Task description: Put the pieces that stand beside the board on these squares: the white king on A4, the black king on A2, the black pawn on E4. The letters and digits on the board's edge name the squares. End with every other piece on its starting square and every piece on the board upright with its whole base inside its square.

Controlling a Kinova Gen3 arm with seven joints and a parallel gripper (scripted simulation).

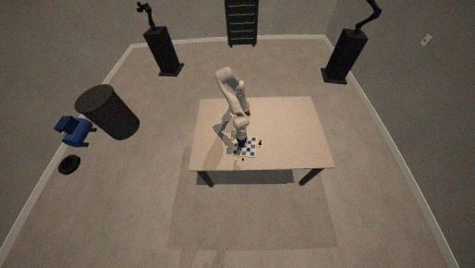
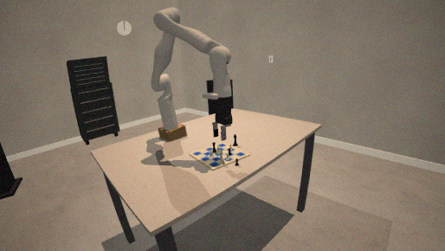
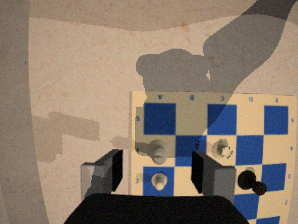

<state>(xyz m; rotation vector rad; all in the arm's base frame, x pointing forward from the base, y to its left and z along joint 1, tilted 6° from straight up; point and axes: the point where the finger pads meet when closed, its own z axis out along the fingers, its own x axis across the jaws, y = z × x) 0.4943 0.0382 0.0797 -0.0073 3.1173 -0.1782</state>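
Now: the black king 180 mm to the left of my hand, 120 mm behind it and 110 mm below it. Round my hand: white king (100 mm below); blue-and-cream chessboard (140 mm below, 80 mm behind, 40 mm to the left).
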